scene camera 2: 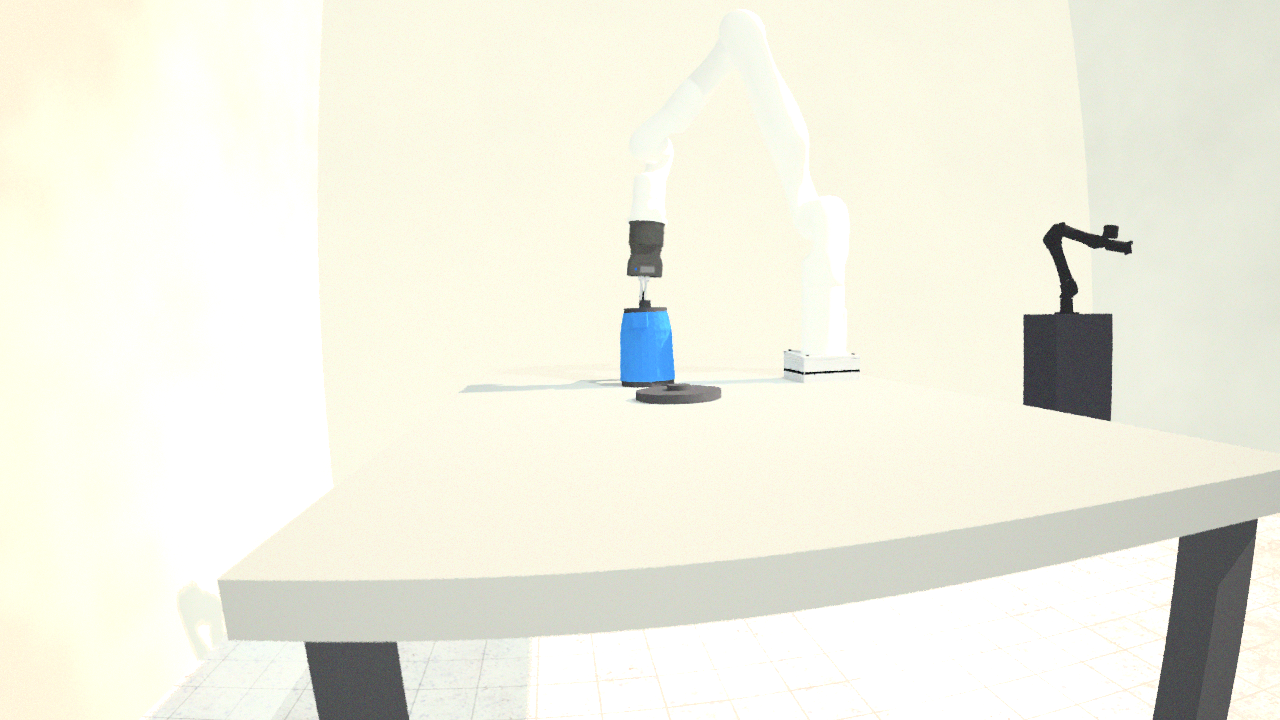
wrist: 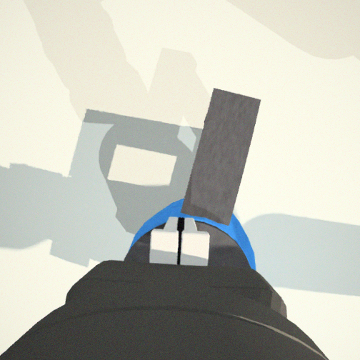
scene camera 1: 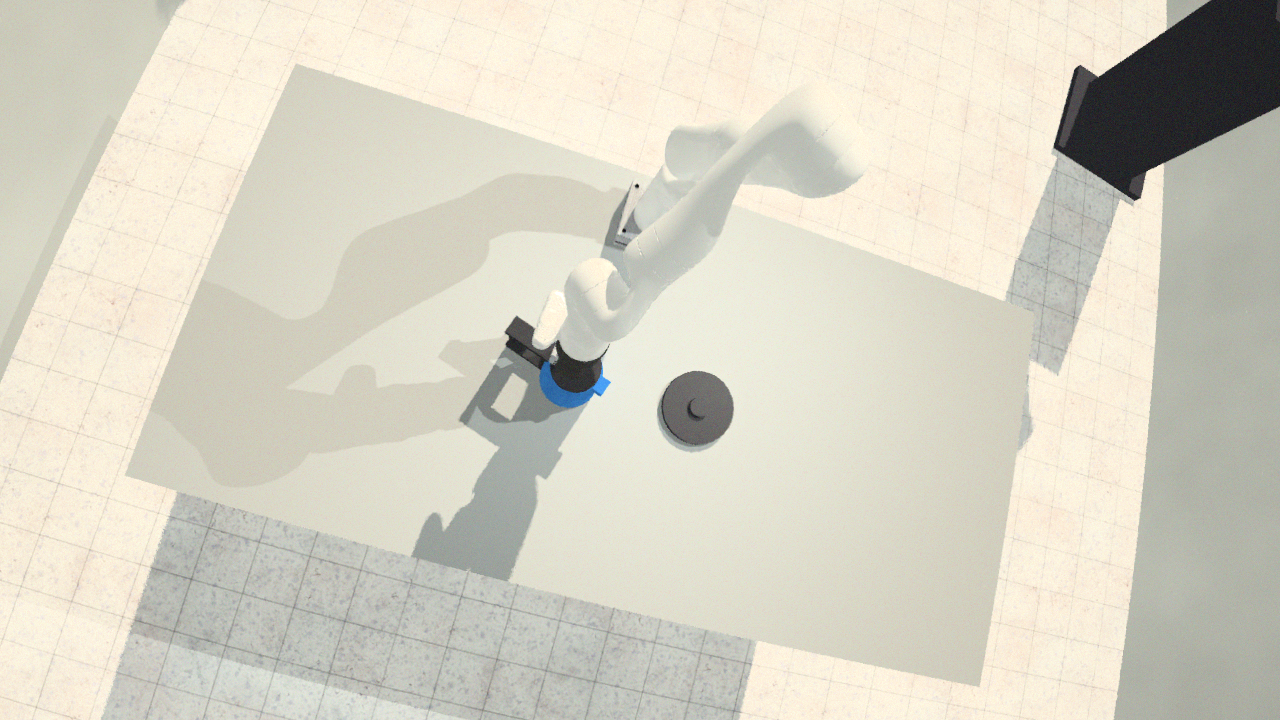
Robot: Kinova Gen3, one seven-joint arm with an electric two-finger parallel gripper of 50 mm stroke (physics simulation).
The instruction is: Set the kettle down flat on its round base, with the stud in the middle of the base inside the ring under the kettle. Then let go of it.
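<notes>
The blue kettle (scene camera 1: pixel 565 396) (scene camera 2: pixel 646 347) (wrist: pixel 242 240) stands upright on the table, left of the round base in both scene views and apart from it. Its dark handle (scene camera 1: pixel 521 341) (wrist: pixel 221 155) sticks out to one side; its blue spout (scene camera 1: pixel 602 385) points toward the base in scene camera 1. The round dark base (scene camera 1: pixel 713 420) (scene camera 2: pixel 651 394) lies flat, with a stud (scene camera 1: pixel 696 407) (scene camera 2: pixel 678 386) in its middle. My gripper (scene camera 2: pixel 643 300) (wrist: pixel 180 233) is shut and empty, its fingertips right over the kettle's lid beside the handle. The ring under the kettle is hidden.
The light table (scene camera 1: pixel 850 537) (scene camera 2: pixel 716 501) carries the arm's white mount (scene camera 2: pixel 821 367) behind the kettle. A black pedestal (scene camera 1: pixel 1172 98) (scene camera 2: pixel 1067 362) with a small black arm (scene camera 2: pixel 1062 264) stands beyond the table. The arm's shadow falls across the table's left part in scene camera 1.
</notes>
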